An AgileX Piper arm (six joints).
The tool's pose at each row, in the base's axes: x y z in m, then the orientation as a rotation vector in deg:
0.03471 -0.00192 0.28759 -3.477 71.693 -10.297
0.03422 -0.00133 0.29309 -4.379 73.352 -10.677
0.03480 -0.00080 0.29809 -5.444 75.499 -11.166
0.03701 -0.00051 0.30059 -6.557 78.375 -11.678
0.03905 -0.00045 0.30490 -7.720 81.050 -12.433
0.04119 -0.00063 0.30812 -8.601 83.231 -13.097
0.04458 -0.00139 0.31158 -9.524 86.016 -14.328
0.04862 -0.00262 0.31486 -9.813 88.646 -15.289
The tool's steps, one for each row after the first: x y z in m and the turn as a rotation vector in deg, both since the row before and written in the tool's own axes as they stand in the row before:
-0.00541 -0.00026 0.00123 -0.621 1.614 -0.794
-0.00466 -0.00022 0.00196 -0.725 2.100 -0.964
-0.00191 0.00003 0.00275 -0.816 2.827 -1.001
-0.00376 -0.00064 0.00286 -0.683 2.651 -1.198
-0.00276 -0.00074 0.00261 -0.478 2.174 -0.964
-0.00281 -0.00135 0.00379 -0.244 2.837 -1.359
-0.00262 -0.00180 0.00430 0.026 2.695 -0.781

